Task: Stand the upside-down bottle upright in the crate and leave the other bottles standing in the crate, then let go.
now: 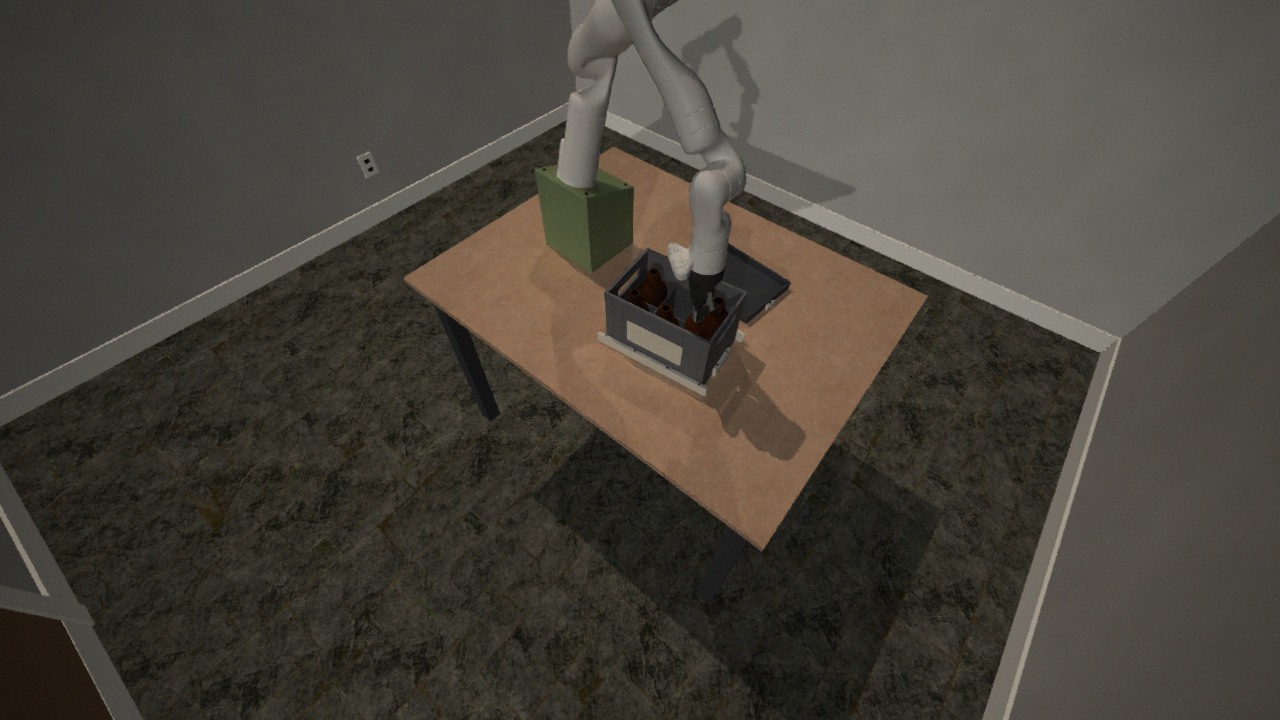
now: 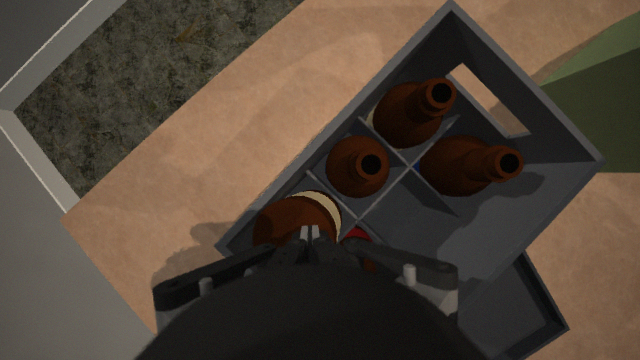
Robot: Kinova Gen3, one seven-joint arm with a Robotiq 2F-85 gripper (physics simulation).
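The grey crate [image 1: 691,358] [image 2: 542,122] holds several brown bottles. The upside-down bottle [image 1: 698,329] [image 2: 282,217], with a cream band, is in a corner compartment, its broad base up; it looks tilted. My gripper [image 1: 701,314] [image 2: 310,236] is shut and empty, its tips over or against this bottle's base; contact is unclear. Beside it, a bottle with a red label [image 2: 357,233] is mostly hidden by my gripper. Three bottles stand neck up: one in the middle of the row [image 2: 345,167], one in the end compartment [image 2: 402,120] and one beside that [image 2: 450,167].
The crate stands on a pale base strip [image 1: 657,365] on the wooden table [image 1: 537,295]. A dark grey tray [image 1: 756,277] [image 2: 505,310] lies behind the crate. The green block [image 1: 586,219] [image 2: 600,110] under the arm's base stands near the crate's handle end. Thin dividers [image 2: 410,165] separate the compartments.
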